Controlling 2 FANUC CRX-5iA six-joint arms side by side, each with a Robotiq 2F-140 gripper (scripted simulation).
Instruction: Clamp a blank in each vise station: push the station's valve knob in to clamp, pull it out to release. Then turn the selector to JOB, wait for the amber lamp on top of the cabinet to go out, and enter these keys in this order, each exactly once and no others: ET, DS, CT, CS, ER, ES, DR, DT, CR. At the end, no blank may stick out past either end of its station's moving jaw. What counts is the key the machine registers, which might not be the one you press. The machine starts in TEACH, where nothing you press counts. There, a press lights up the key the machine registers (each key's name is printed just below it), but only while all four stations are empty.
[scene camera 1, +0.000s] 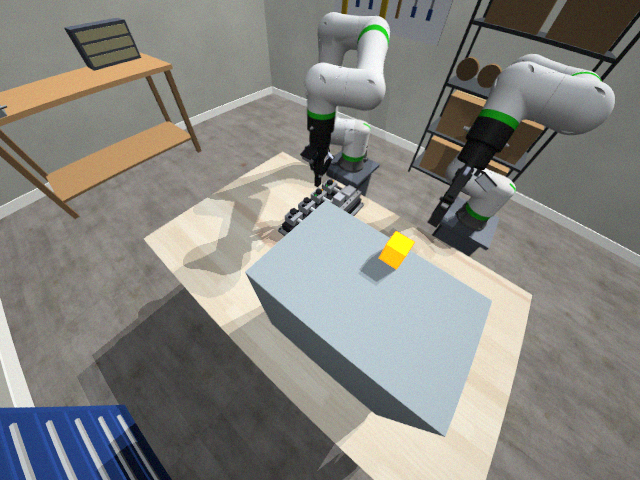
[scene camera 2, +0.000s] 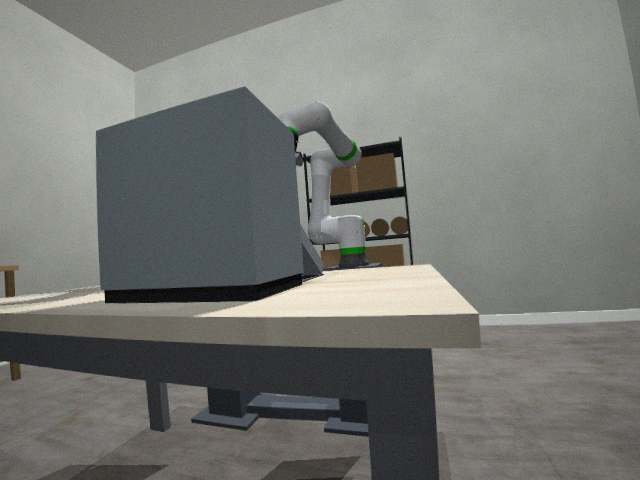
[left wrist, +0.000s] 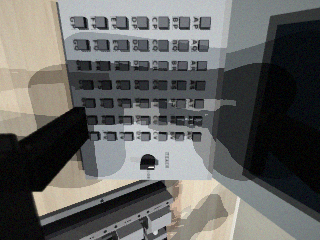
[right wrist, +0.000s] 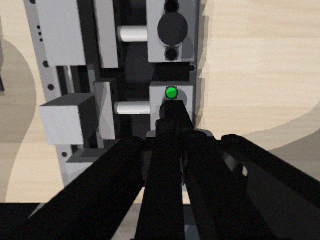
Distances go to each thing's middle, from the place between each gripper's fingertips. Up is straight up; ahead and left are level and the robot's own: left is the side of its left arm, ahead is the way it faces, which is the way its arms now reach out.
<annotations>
My left gripper (scene camera 1: 433, 220) is now 9 cm short of the key panel (scene camera 2: 313, 265), 6 cm to the left of it and 23 cm above it.
Right now my right hand (scene camera 1: 317, 185) is 17 cm short of the key panel, 41 cm to the right of it and 9 cm above it.
</annotations>
